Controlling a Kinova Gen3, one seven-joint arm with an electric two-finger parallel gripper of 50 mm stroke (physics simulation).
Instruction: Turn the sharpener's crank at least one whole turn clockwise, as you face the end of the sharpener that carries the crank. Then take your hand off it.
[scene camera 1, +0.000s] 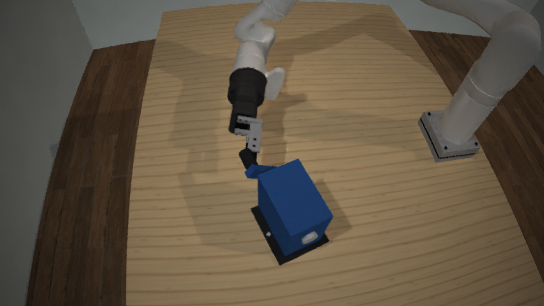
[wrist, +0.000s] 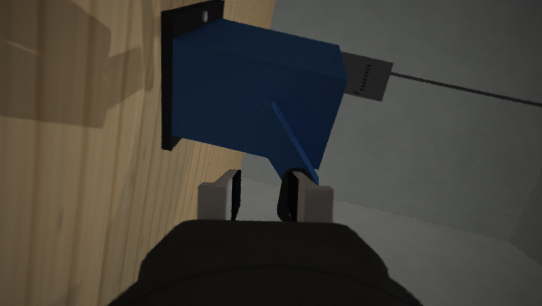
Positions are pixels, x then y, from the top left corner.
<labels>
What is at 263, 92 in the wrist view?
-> A blue sharpener.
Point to a blue sharpener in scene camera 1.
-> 292, 215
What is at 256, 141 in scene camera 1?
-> My gripper.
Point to my gripper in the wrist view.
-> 264, 188
</labels>
